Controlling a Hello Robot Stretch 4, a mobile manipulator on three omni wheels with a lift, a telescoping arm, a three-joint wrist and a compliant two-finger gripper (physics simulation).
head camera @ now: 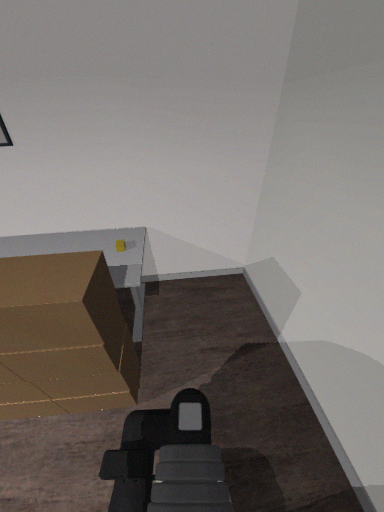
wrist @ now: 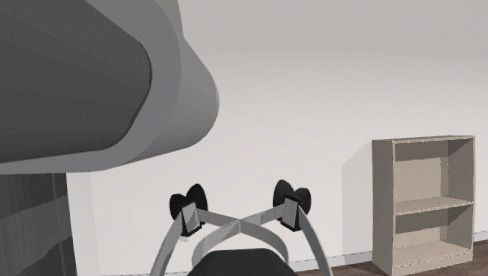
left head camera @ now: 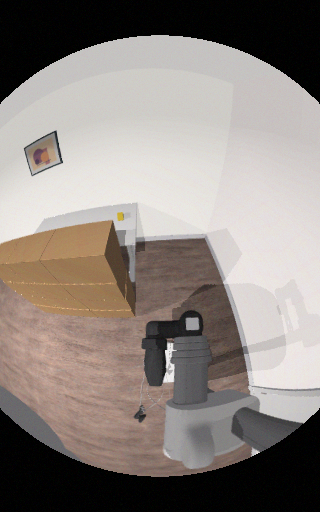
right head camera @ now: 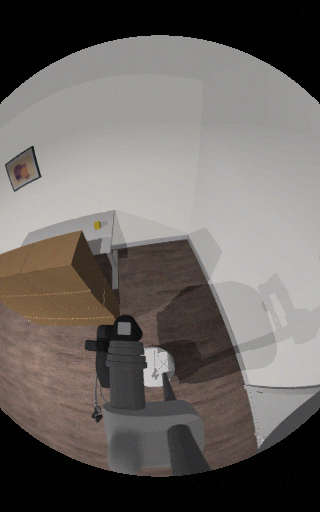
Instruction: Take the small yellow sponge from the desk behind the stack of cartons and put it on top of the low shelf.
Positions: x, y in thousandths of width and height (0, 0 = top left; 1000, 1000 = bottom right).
Labels:
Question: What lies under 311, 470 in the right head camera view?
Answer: A grey desk.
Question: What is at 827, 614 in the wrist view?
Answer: A beige cabinet.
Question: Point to a stack of brown cartons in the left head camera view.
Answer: At 245, 528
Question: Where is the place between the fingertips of my gripper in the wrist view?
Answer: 493, 719

